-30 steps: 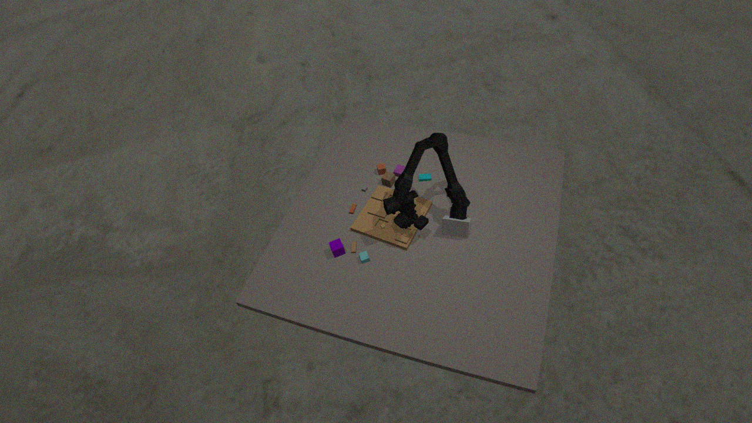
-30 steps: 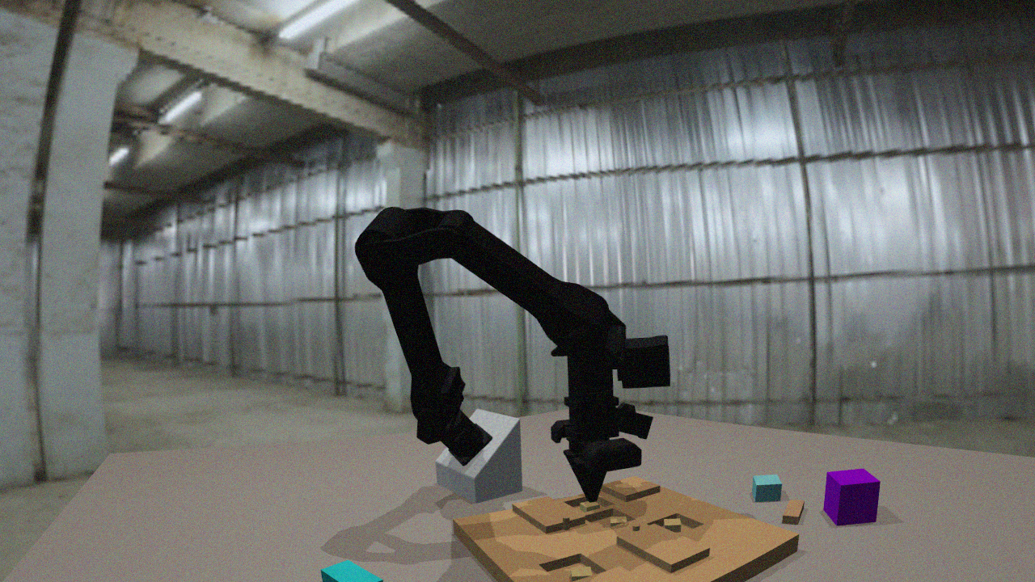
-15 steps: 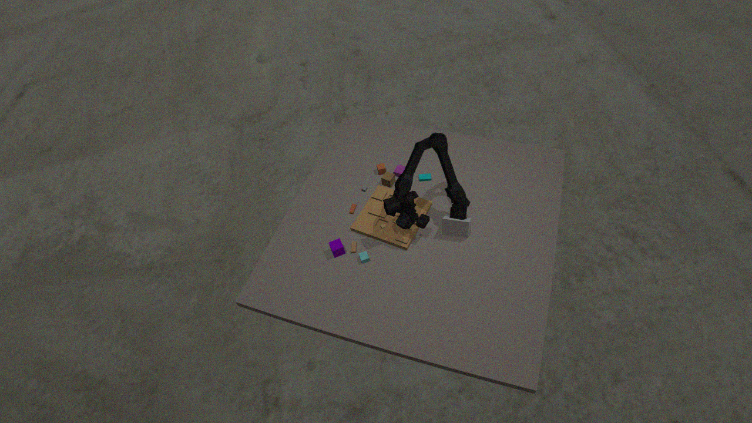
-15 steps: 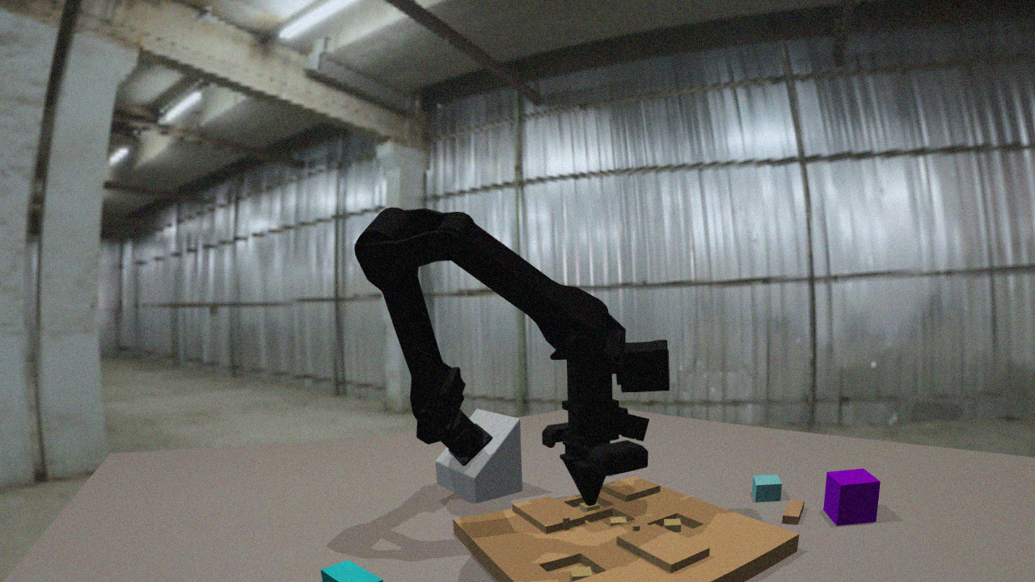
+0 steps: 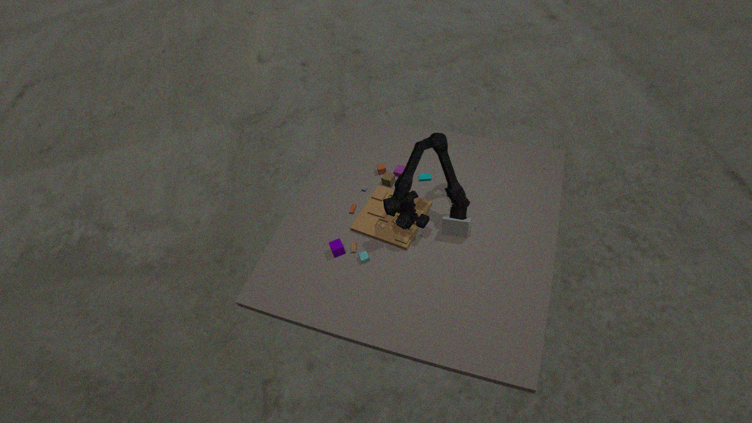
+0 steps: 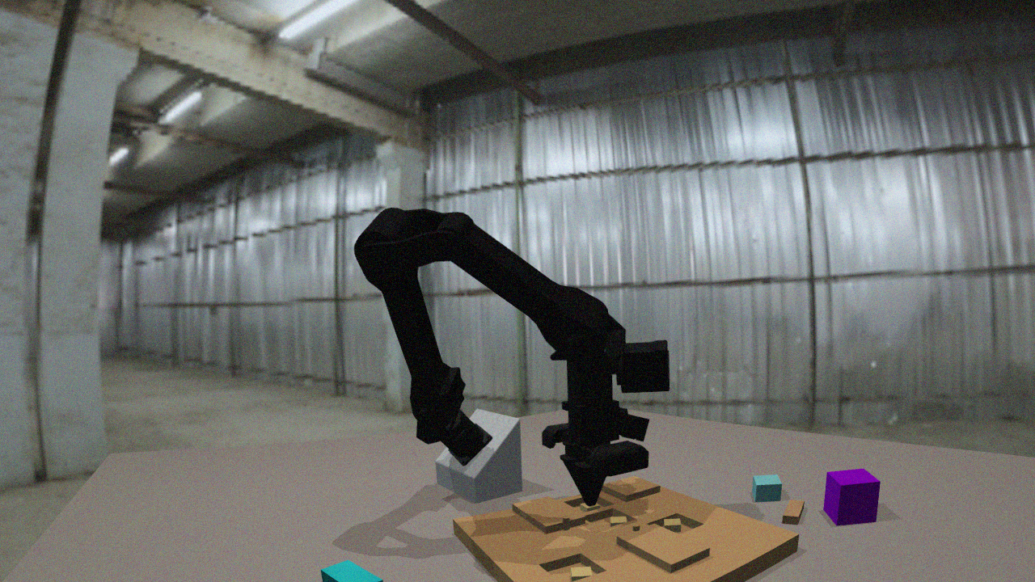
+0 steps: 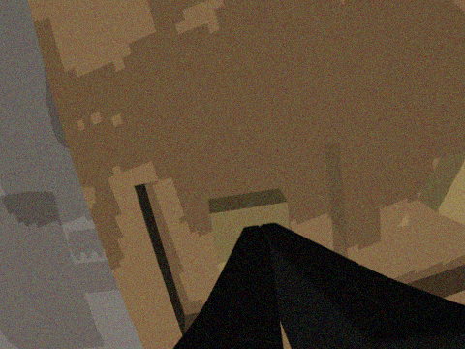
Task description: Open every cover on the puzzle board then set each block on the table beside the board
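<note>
My gripper tip is now 130 mm short of the light blue block, 230 mm to the right of it and 10 mm above it. The rest, counted from my gripper tip: brown block (210 mm ahead, 240 mm to the right, 10 mm above); teal block (50 mm ahead, 330 mm to the right, 10 mm below); orange piece (200 mm ahead, 190 mm to the left, 10 mm below).
</note>
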